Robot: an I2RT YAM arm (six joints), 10 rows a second.
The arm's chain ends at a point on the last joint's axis. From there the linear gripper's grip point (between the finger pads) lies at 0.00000 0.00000 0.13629 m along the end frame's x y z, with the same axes.
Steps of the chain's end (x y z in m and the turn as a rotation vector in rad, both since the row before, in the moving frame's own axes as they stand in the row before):
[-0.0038, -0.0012, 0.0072, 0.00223, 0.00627, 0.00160]
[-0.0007, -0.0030, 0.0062, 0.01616, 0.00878, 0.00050]
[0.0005, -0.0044, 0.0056, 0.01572, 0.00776, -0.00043]
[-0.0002, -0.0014, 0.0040, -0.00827, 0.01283, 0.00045]
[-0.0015, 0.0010, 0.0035, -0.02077, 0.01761, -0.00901]
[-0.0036, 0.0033, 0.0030, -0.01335, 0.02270, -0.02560]
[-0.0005, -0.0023, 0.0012, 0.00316, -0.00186, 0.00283]
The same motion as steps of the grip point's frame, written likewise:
[-0.0029, -0.0015, 0.0072, 0.00223, 0.00627, 0.00160]
[0.0005, -0.0052, 0.0062, 0.01616, 0.00878, 0.00050]
[0.0016, -0.0065, 0.0056, 0.01572, 0.00776, -0.00043]
[0.0015, -0.0003, 0.0040, -0.00827, 0.01283, 0.00045]
[0.0009, 0.0038, 0.0034, -0.02077, 0.01761, -0.00901]
[-0.0005, 0.0051, 0.0030, -0.01335, 0.02270, -0.02560]
[-0.0008, -0.0027, 0.0012, 0.00316, -0.00186, 0.00283]

